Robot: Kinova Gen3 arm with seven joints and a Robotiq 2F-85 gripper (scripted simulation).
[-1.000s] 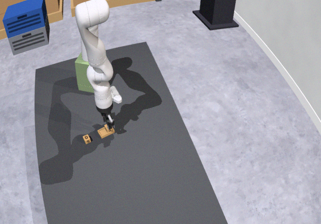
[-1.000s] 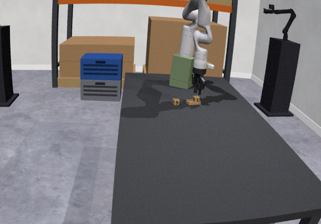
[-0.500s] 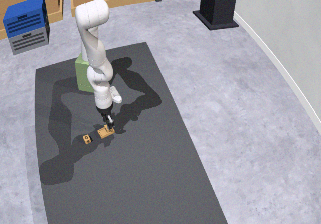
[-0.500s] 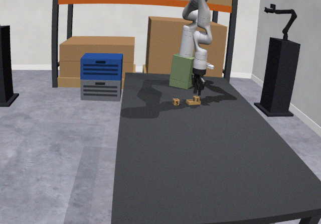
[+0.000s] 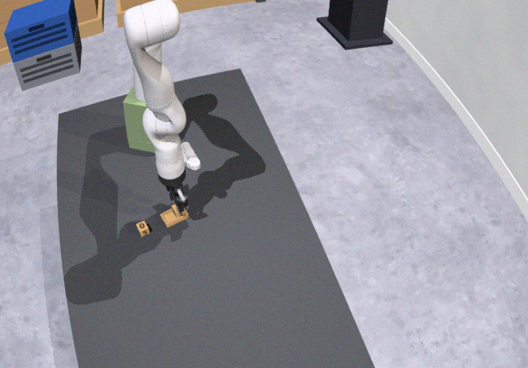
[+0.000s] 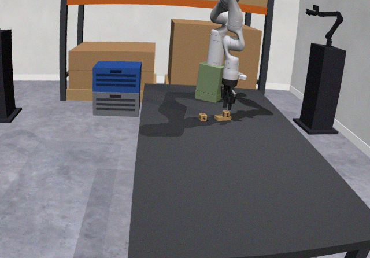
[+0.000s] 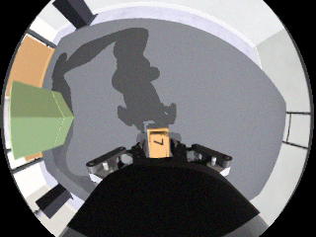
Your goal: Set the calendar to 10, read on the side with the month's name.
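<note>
Right now my hand is 6 cm above the wooden calendar tray and 2 cm to the left of it.
</note>
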